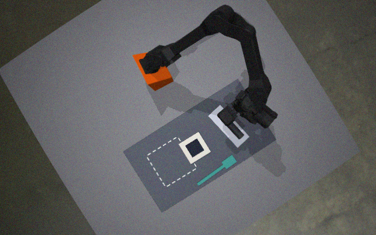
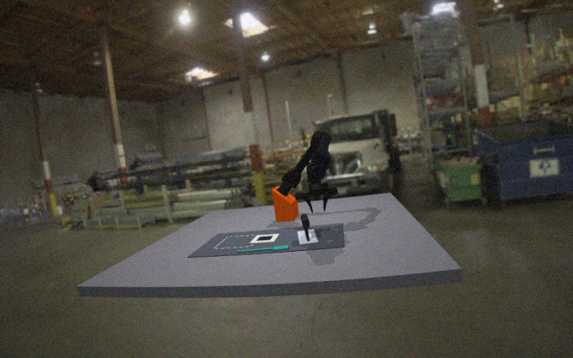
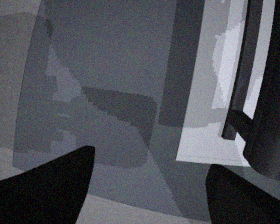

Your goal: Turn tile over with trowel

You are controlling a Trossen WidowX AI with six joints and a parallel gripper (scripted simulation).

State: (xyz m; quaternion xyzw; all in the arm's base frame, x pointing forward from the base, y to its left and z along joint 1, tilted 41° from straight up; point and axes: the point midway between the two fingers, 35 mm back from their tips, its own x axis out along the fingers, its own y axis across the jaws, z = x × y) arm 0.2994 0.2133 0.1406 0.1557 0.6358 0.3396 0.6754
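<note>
My gripper tip is 210 mm to the left of the dark mat, 110 mm above it and 100 mm short of it. From my gripper tip the other things lie so: tile 230 mm to the right, 90 mm ahead, 80 mm below; teal trowel 230 mm ahead, 170 mm to the right, 80 mm below.
</note>
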